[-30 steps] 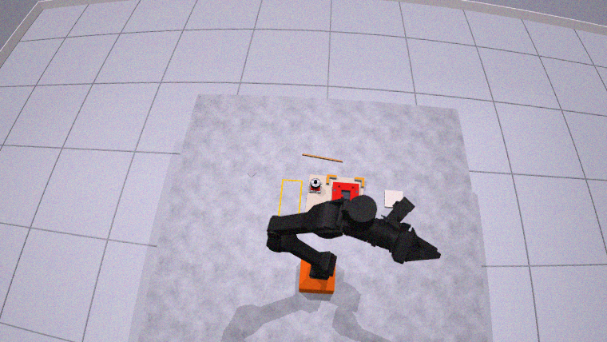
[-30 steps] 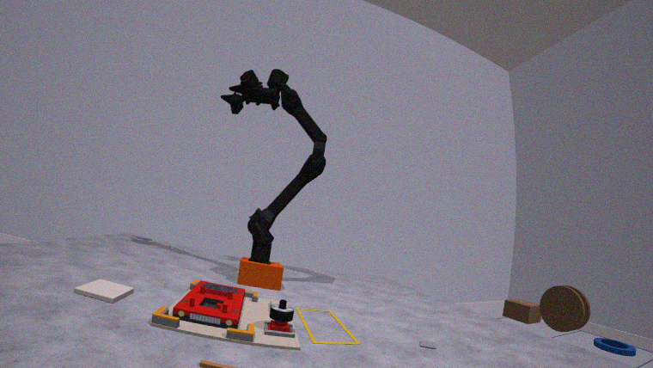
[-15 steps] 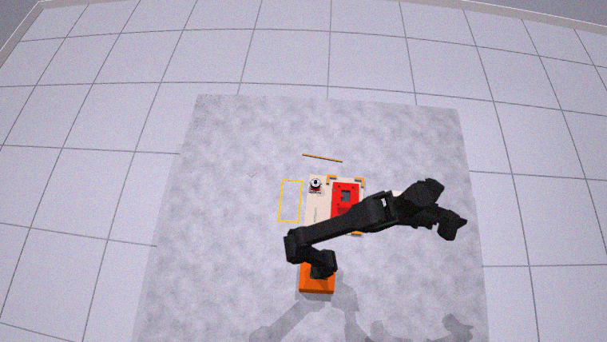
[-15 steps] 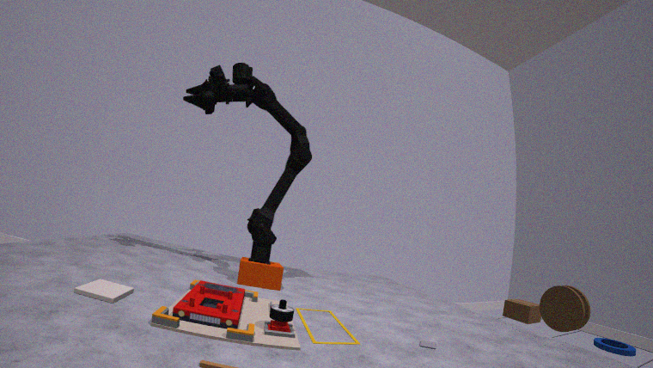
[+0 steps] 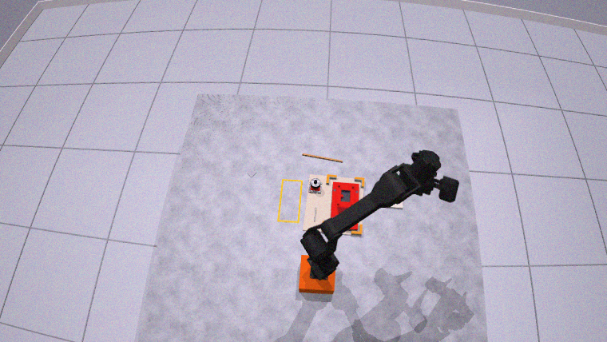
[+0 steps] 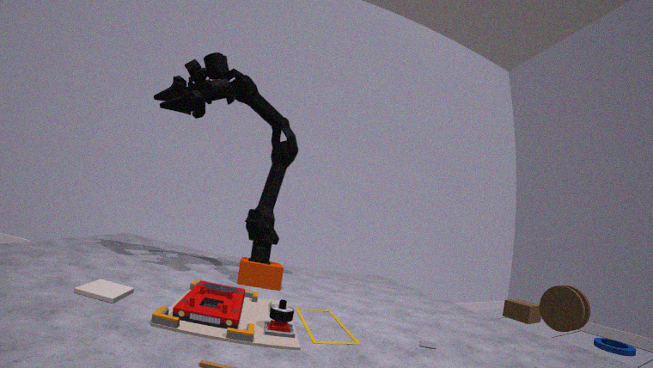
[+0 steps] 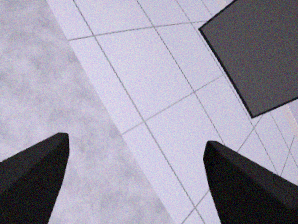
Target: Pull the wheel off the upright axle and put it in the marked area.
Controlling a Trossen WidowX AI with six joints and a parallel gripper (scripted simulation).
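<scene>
My gripper tip is 160 mm short of the black axle, 390 mm to the right of it and 390 mm above it. Also, from my gripper tip: wooden stick 300 mm ahead, 380 mm to the left, 420 mm below.
</scene>
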